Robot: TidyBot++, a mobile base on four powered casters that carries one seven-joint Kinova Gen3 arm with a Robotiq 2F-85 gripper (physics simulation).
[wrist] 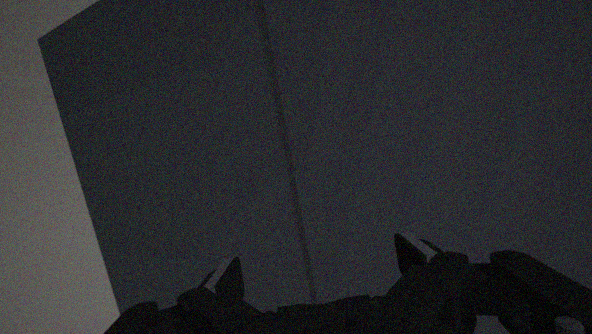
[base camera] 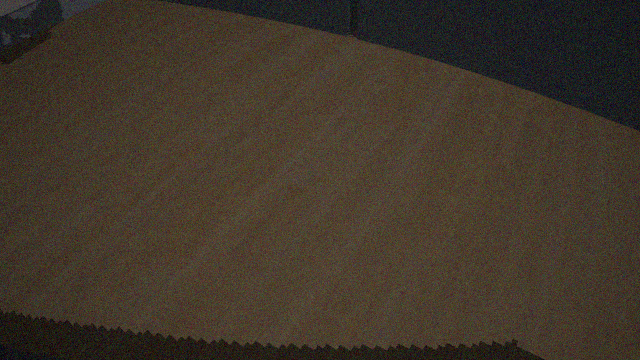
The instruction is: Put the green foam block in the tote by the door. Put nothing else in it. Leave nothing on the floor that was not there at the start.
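Frame: origin at the arm's base, x ahead, y left, z up, level; millimetres.
Seen in the pictures: gripper, fingertip midpoint: (wrist: 318, 262).
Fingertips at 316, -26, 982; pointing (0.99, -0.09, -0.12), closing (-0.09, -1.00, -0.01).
Note:
A point is followed by its place in that frame, as x, y, z.
My gripper (wrist: 318, 262) {316, -26, 982} is open, with its two fingers wide apart and nothing between them. It shows at the lower edge of the wrist view, in front of a large dark surface. The green foam block, the tote and the door do not show in either view.
A large dark blue-grey cabinet-like surface (wrist: 190, 150) {989, 228, 1031} (base camera: 500, 40) {683, -287, -321} with a thin seam fills much of the wrist view and stands at the upper right of the base view. A pale wall (wrist: 35, 175) {1210, 836, 1033} is at its left. Wood floor (base camera: 320, 190) {405, 16, -397} lies before it, with a jagged shadow along the bottom.

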